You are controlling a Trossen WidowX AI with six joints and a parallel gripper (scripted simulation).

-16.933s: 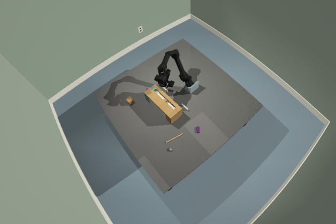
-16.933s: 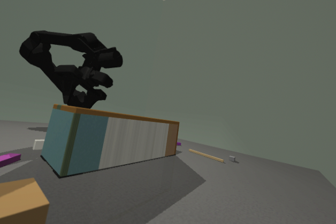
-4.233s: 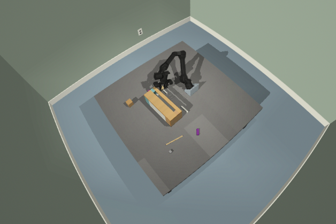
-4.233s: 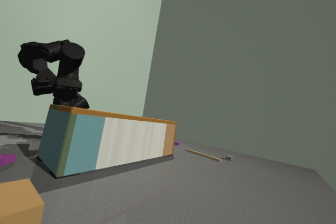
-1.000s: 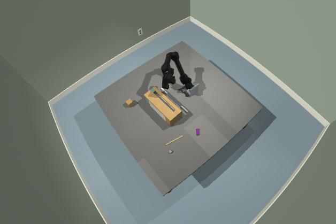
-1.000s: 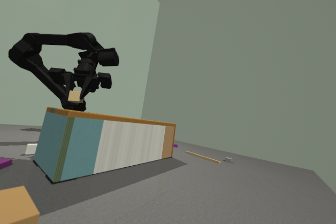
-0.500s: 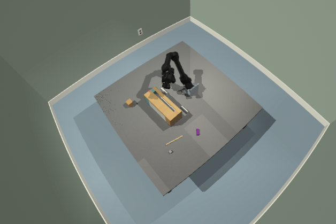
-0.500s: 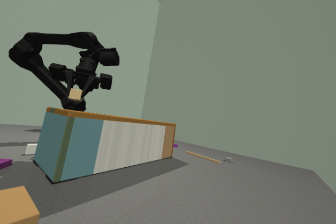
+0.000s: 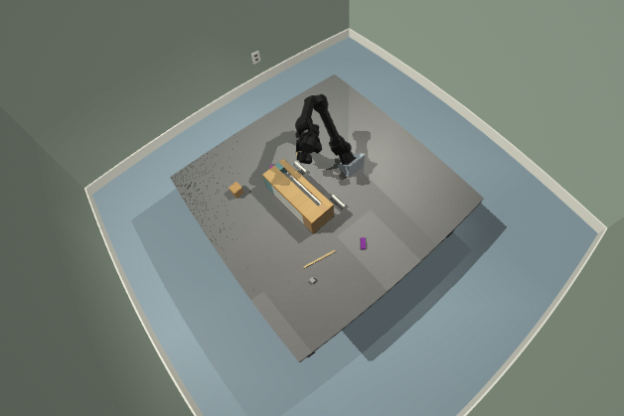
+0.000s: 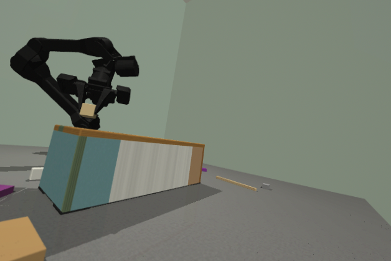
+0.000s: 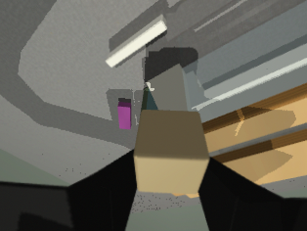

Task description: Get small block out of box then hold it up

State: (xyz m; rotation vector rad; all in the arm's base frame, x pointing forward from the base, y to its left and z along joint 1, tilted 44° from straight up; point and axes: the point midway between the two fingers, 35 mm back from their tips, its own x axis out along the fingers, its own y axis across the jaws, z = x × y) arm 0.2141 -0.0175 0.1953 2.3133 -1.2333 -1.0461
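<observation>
The tan block is 1 cm behind my gripper tip, 1 cm to the left of it and 1 cm above it. The rest, counted from my gripper tip: thin wooden stick: 26 cm ahead, 43 cm to the left, 17 cm below; then magenta piece: 7 cm ahead, 14 cm to the right, 17 cm below; then box: 8 cm ahead, 12 cm to the left, 11 cm below.
</observation>
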